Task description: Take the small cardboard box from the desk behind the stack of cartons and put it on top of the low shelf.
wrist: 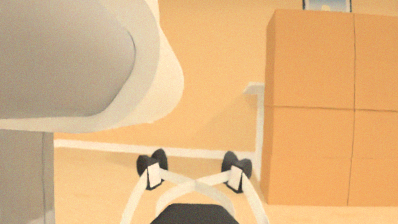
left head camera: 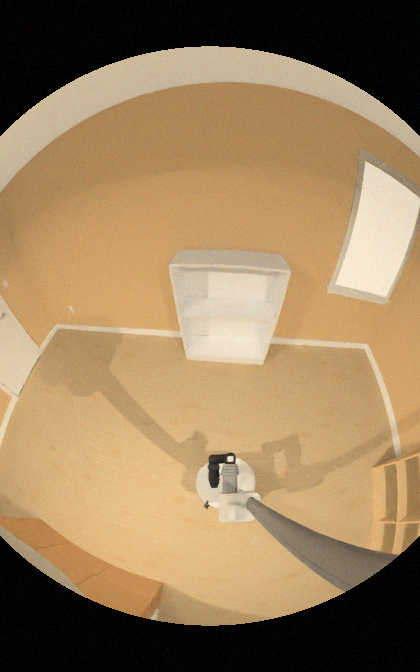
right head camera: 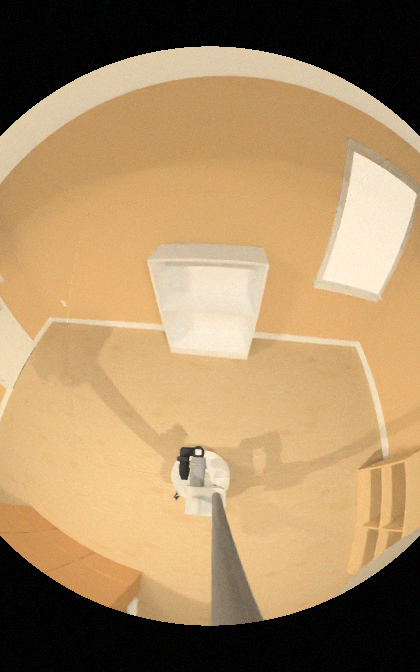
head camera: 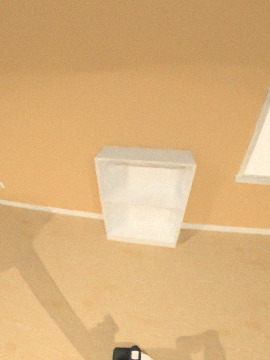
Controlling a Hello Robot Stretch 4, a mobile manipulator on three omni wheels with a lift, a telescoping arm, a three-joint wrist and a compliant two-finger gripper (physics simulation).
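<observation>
The stack of cartons is orange-brown; it stands at the right in the wrist view and at the lower left in both side head views. A white edge and leg, which look like part of the desk, show just left of the stack. The small cardboard box does not show in any view. A white low shelf stands against the wall, its top bare. My gripper is open, with nothing between its fingertips, left of the cartons in the wrist view.
A wooden shelf unit stands at the right edge of both side head views. A window is in the wall right of the white shelf. A picture shows above the cartons. A large pale robot part fills the wrist view's upper left.
</observation>
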